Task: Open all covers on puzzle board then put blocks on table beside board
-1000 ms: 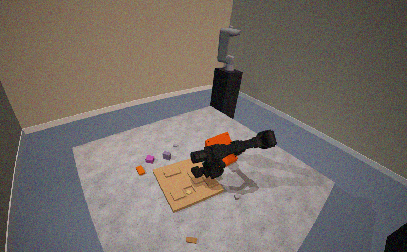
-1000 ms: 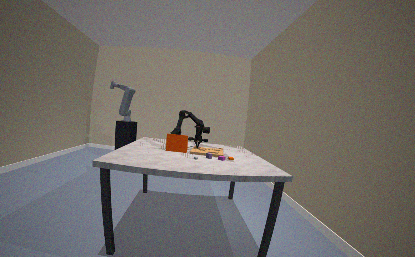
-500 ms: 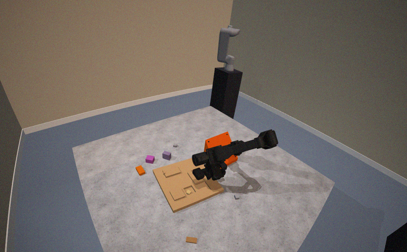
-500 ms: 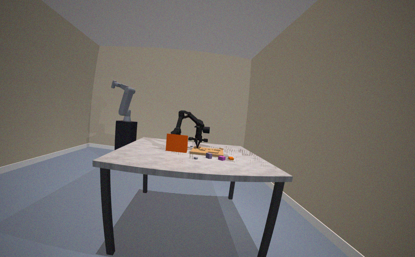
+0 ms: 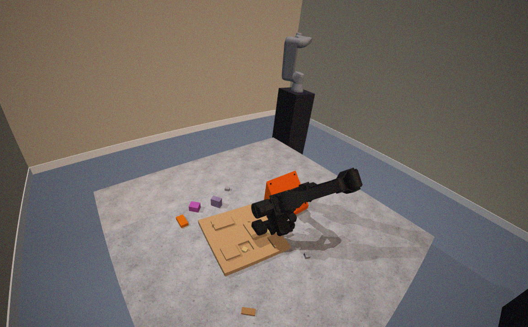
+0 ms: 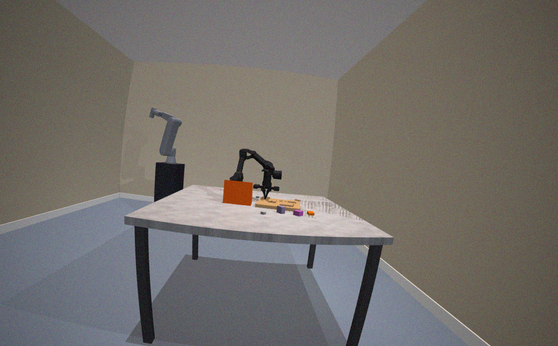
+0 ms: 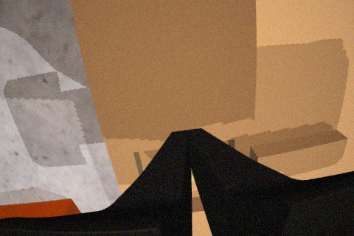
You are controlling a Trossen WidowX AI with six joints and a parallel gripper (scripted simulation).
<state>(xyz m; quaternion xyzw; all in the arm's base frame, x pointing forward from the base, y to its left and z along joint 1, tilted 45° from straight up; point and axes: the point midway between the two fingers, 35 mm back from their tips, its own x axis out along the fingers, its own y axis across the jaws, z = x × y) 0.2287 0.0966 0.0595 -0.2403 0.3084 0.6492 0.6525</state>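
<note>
My gripper tip is 11 cm short of the tan puzzle board and 6 cm to the left of it. The rest, counted from my gripper tip: magenta block: 21 cm ahead, 33 cm to the right, 1 cm below; then purple block: 11 cm ahead, 30 cm to the right; then orange block: 30 cm ahead, 27 cm to the right, 2 cm below.
</note>
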